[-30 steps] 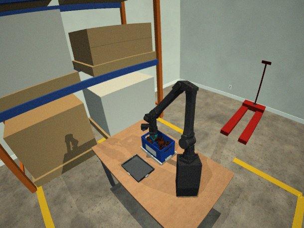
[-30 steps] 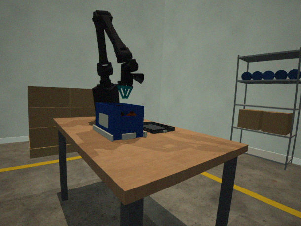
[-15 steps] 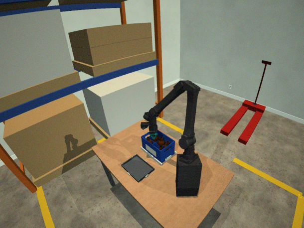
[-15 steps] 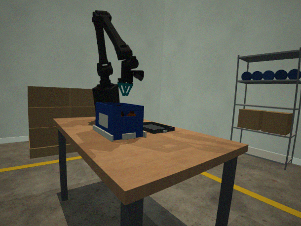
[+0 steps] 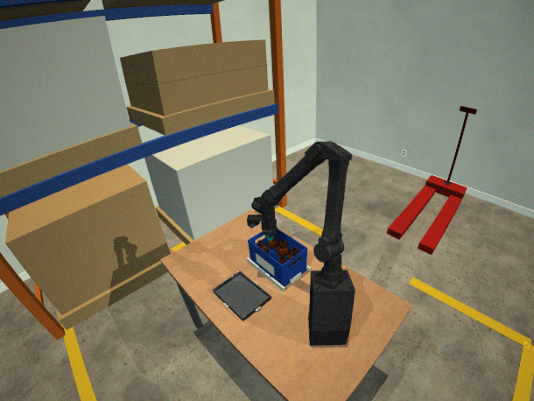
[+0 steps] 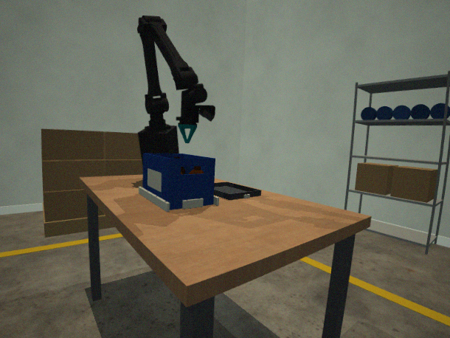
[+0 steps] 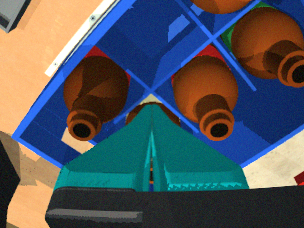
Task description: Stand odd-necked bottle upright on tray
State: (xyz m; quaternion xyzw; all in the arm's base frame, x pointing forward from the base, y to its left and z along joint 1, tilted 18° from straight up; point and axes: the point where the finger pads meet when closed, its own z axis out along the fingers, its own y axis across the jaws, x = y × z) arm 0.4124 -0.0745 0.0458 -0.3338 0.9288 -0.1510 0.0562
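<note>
Now: the bottle 90 mm ahead of my hand, 10 mm to the right of it and 150 mm below it. Round my hand: crate 10 mm behind, 40 mm to the right, 150 mm below; then dark tray 240 mm to the left, 220 mm below.
</note>
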